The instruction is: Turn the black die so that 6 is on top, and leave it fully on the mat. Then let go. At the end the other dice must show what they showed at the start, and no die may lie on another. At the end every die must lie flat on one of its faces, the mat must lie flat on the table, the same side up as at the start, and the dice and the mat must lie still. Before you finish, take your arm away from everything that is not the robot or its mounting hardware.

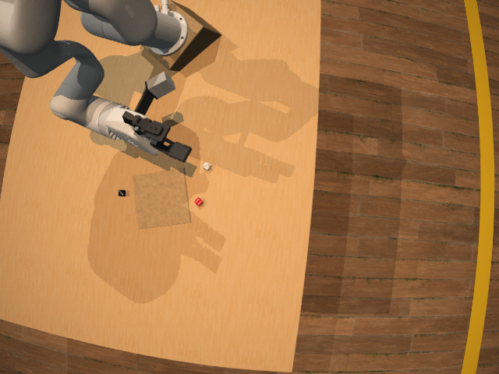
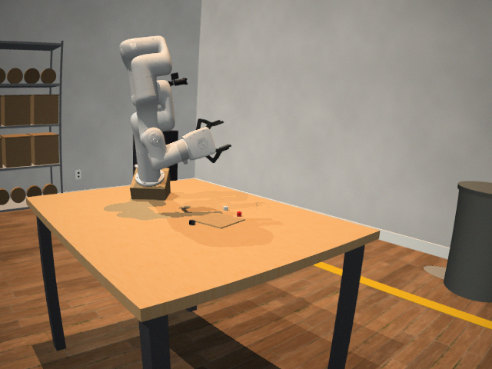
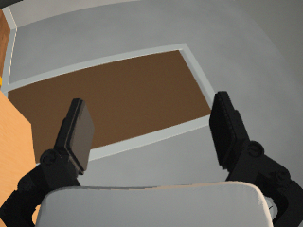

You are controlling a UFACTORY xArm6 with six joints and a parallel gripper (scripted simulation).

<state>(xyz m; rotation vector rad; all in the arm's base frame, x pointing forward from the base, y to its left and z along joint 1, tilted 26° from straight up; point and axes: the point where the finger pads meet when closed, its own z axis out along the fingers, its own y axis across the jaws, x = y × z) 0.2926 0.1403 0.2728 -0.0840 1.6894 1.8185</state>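
The black die is 40 mm ahead of my hand, 200 mm to the right of it and 280 mm below it. Also, from my hand: tan mat 60 mm ahead, 90 mm to the right, 290 mm below; red die 80 mm ahead, 280 mm below; white die 10 mm behind, 30 mm to the left, 280 mm below.
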